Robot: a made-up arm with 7 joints. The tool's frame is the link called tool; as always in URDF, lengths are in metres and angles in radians. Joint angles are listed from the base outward.
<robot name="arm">
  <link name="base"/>
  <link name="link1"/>
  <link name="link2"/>
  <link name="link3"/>
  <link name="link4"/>
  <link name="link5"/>
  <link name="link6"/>
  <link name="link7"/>
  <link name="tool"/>
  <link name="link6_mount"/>
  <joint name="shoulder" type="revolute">
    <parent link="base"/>
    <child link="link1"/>
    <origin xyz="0 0 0"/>
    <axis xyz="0 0.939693 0.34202"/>
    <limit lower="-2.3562" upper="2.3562"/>
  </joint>
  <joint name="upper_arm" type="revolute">
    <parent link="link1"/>
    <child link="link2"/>
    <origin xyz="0 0 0"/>
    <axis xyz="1 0 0"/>
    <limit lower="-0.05" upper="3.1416"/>
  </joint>
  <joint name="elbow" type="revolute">
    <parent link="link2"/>
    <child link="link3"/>
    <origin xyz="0 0 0"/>
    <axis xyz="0 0 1"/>
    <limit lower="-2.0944" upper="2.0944"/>
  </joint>
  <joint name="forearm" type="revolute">
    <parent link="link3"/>
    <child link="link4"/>
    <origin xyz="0.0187 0 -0.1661"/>
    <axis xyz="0 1 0"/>
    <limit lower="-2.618" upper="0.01"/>
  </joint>
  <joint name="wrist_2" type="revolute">
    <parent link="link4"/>
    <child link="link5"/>
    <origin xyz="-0.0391 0 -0.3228"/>
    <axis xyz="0 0 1"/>
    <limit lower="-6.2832" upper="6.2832"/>
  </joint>
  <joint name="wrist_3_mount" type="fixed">
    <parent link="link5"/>
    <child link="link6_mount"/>
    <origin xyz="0 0 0"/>
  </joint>
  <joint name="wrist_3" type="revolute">
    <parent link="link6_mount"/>
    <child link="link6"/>
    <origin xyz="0 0 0"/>
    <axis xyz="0 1 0"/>
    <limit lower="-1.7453" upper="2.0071"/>
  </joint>
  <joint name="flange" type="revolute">
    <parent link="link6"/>
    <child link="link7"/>
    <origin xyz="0 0 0"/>
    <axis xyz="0 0 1"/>
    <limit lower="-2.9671" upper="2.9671"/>
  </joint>
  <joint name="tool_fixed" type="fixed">
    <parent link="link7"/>
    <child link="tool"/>
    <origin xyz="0 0 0"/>
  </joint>
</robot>
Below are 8 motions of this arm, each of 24 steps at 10 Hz.
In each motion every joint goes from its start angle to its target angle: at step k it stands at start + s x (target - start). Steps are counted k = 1, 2, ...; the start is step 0. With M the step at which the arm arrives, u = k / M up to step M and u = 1 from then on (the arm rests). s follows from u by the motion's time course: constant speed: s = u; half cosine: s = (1 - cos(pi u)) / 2; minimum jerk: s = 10 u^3 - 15 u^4 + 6 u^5.
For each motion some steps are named. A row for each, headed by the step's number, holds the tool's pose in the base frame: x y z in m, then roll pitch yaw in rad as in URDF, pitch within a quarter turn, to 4 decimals.
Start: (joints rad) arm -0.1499 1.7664 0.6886 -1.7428 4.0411 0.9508 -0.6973
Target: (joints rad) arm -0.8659 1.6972 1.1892 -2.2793 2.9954 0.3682 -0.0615
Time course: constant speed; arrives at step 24
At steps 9, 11, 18, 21, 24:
9: 0.0987 0.0177 0.3292 -2.8777 -1.1499 1.0219
11: 0.0653 0.0050 0.3307 -3.0350 -1.2074 1.1990
18: -0.0490 -0.0281 0.3067 2.3739 -1.1711 2.1188
21: -0.0931 -0.0374 0.2835 2.1495 -1.0470 2.3407
24: -0.1320 -0.0441 0.2540 2.0165 -0.8932 2.4517

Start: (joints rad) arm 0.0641 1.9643 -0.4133 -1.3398 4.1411 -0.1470 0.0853
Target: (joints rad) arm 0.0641 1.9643 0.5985 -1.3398 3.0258 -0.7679 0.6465
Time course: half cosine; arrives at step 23
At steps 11, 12, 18, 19, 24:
11: 0.3248 0.2567 0.1045 -1.6088 0.4665 2.2016
12: 0.3241 0.2481 0.1251 -1.6982 0.4761 2.1823
18: 0.2965 0.2053 0.2286 -2.2428 0.5603 2.0362
19: 0.2910 0.2008 0.2393 -2.3127 0.5707 2.0123
24: 0.2796 0.1928 0.2587 -2.4471 0.5886 1.9633

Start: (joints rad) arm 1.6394 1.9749 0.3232 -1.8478 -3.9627 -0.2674 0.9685
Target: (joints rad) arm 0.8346 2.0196 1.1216 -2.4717 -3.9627 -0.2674 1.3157
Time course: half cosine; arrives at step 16
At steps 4, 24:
4: 0.1620 0.1735 -0.2502 -0.6601 -0.0551 1.5948
24: 0.2341 -0.1021 0.0328 -1.6544 0.0364 0.6490

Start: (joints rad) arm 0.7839 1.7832 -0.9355 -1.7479 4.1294 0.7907 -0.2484
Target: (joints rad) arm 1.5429 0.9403 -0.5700 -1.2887 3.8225 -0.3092 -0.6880
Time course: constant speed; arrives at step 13
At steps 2, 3, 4, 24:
2: -0.0993 0.2118 -0.3043 -0.1195 0.4425 2.4111
3: -0.1184 0.2059 -0.3077 -0.0858 0.3462 2.4253
4: -0.1383 0.1997 -0.3097 -0.0502 0.2481 2.4373
24: -0.3317 0.1146 -0.2530 0.5464 -0.6576 2.3711

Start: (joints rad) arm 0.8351 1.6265 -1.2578 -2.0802 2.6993 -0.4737 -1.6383
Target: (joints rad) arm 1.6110 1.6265 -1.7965 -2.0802 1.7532 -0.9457 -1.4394
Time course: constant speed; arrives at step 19
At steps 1, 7, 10, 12, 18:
1: -0.1776 0.0458 -0.2652 -0.0558 0.3135 -0.2321
7: -0.2690 0.0105 -0.1775 -0.1492 0.5008 -0.3754
10: -0.2983 -0.0102 -0.1221 -0.2296 0.5602 -0.4479
12: -0.3108 -0.0247 -0.0824 -0.2906 0.5874 -0.4913
18: -0.3124 -0.0680 0.0417 -0.4791 0.6250 -0.5686

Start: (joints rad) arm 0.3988 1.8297 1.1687 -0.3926 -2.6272 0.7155 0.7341
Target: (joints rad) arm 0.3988 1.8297 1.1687 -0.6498 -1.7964 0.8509 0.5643
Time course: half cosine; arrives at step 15
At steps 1, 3, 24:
1: 0.0599 0.4449 0.1985 -3.0694 0.4358 0.8243
3: 0.0648 0.4419 0.2026 -3.0992 0.3910 0.7712
24: 0.1154 0.4017 0.2416 2.9381 -0.0914 0.2907

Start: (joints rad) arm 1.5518 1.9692 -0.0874 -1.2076 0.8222 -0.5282 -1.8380
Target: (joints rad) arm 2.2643 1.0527 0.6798 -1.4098 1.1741 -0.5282 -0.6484
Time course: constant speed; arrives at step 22
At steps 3, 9, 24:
3: -0.0422 0.3956 -0.1840 -0.0396 0.4836 -2.4387
9: -0.1085 0.3821 -0.1711 0.2937 0.5590 -1.7005
24: -0.2114 0.3594 -0.0385 1.0951 0.2870 -0.4098

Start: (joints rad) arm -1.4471 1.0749 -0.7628 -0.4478 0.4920 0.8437 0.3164
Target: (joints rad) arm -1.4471 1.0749 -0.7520 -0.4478 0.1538 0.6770 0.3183
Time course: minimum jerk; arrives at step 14
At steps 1, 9, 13, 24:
1: 0.4189 0.2229 0.1212 0.8489 -1.0598 -0.0706
9: 0.4185 0.2232 0.1221 1.3616 -0.9831 -0.5186
13: 0.4184 0.2233 0.1224 1.4882 -0.9317 -0.6283
24: 0.4184 0.2233 0.1224 1.4898 -0.9309 -0.6297

